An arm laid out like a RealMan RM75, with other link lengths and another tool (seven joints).
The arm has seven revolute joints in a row. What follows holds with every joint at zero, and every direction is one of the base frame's.
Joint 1 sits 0.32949 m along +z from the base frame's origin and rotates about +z.
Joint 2 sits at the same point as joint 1 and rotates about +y.
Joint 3 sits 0.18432 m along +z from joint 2 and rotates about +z.
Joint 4 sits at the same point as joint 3 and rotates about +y.
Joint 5 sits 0.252 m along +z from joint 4 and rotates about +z.
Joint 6 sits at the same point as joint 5 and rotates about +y.
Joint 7 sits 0.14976 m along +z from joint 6 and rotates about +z.
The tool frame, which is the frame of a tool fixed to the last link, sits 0.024 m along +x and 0.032 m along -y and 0.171 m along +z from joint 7; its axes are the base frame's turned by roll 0, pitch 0.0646 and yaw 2.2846 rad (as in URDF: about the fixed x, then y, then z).
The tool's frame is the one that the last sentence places.
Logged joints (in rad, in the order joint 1, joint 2, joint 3, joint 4, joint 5, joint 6, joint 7), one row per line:
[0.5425 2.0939 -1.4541 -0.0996 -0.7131 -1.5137 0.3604]
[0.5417 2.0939 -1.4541 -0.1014 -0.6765 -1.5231 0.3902]
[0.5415 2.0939 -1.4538 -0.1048 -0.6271 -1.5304 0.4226]
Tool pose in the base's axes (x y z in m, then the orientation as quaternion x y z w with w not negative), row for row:
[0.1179 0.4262 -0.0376 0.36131 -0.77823 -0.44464 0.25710]
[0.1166 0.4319 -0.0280 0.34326 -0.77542 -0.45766 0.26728]
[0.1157 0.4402 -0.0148 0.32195 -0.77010 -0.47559 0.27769]
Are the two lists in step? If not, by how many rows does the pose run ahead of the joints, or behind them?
They are in step.
